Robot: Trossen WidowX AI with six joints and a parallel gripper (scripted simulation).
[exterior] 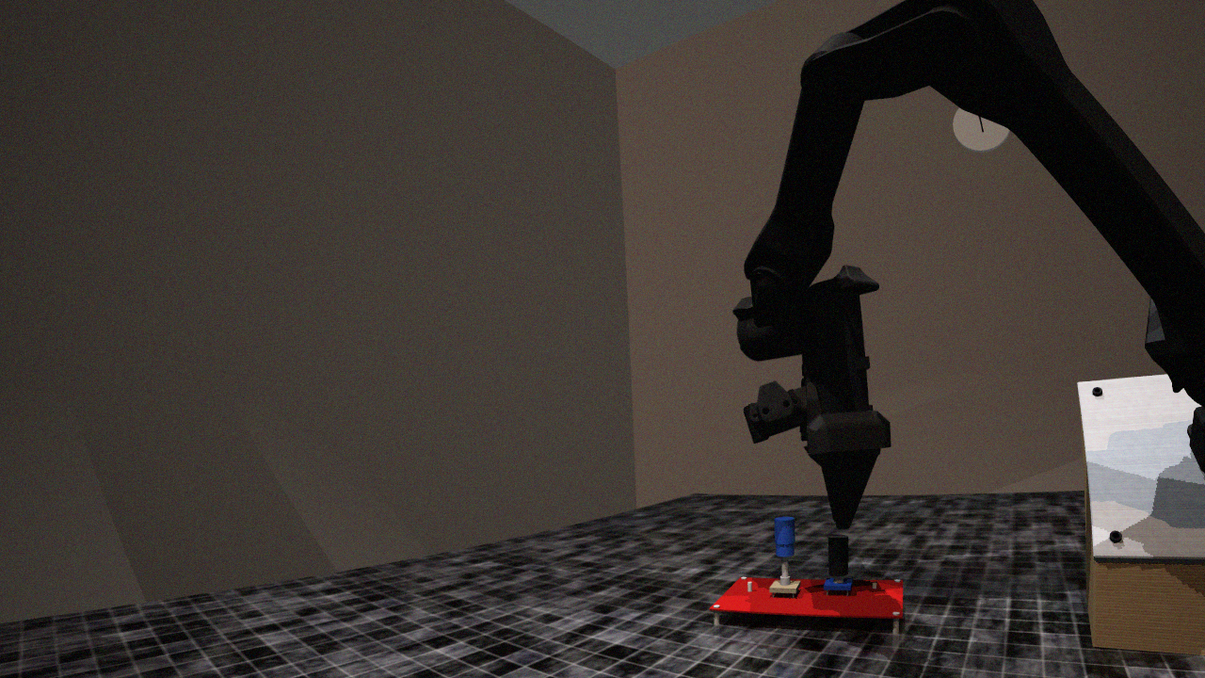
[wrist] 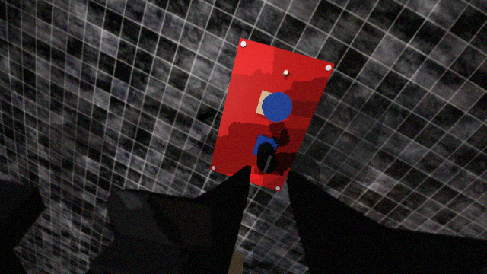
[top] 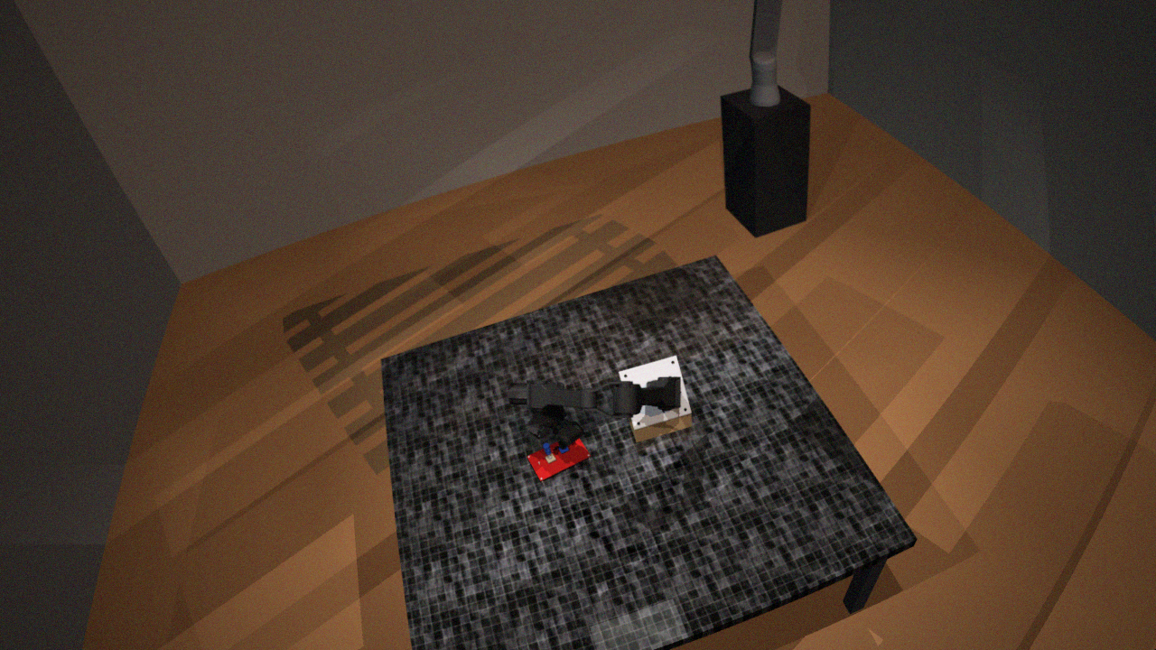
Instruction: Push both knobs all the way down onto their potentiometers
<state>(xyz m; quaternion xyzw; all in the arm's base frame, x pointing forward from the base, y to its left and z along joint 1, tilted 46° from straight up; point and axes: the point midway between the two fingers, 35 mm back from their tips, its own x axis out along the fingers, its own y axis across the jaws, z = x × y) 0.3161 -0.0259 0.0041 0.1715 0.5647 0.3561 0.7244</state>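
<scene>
Right now my gripper tip is 5 cm short of the blue knob, 2 cm to the right of it and 1 cm above it.
</scene>
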